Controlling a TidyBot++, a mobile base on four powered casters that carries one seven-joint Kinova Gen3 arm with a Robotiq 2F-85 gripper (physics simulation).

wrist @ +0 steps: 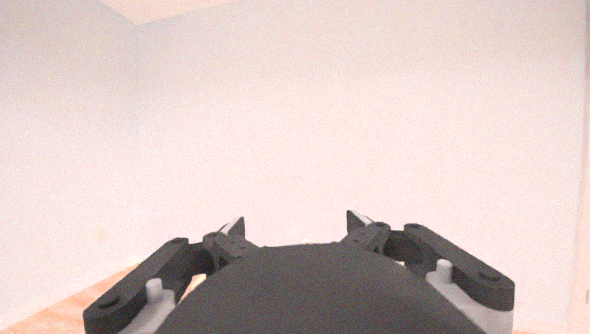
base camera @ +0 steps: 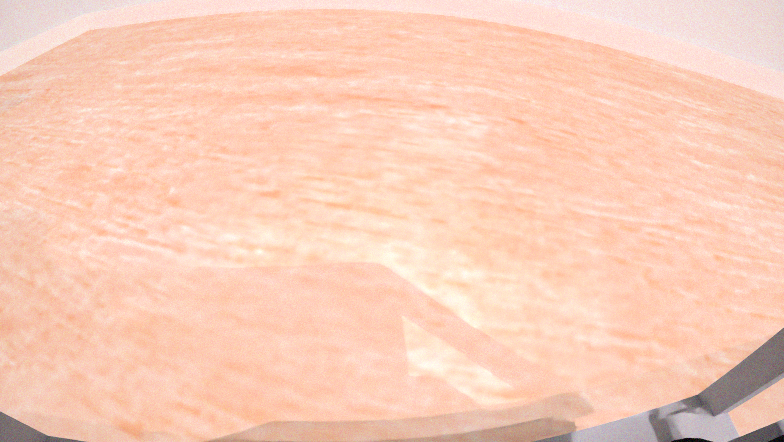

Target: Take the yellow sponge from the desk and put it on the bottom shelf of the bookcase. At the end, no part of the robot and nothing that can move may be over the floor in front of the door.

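Frame: origin at the arm's base, x ahead, y left, z up, level; metres.
Seen in the pictures: gripper, fingertip midpoint: (wrist: 296, 224).
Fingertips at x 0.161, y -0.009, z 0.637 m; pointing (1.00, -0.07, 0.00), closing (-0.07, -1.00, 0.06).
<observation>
A point is followed by its place in that frame.
My gripper (wrist: 296, 224) @(x 0.161, y -0.009, z 0.637 m) is open in the wrist view, its two fingers wide apart with no object between them, facing a plain pale wall. The yellow sponge, the desk and the bookcase do not show in either view. A pale vertical trim (wrist: 583, 150) @(x 0.873, y -1.789, z 0.768 m) runs down the far right edge of the wrist view and looks like the side of a door frame; the door itself cannot be made out. The gripper does not show in the base camera view.
The wall (wrist: 350, 125) @(x 1.336, y -0.522, z 0.943 m) meets another wall (wrist: 65, 150) @(x 1.537, y 1.626, z 0.741 m) at a corner on the left. In the base camera view, the wood floor (base camera: 356, 164) @(x 0.577, y 0.006, z -0.396 m) runs to a pale baseboard (base camera: 631, 41) @(x 1.198, y -0.869, z -0.357 m), with shadows near the base. Grey parts of the robot's base (base camera: 746, 367) @(x 0.146, y -0.230, z -0.235 m) show at the lower right.
</observation>
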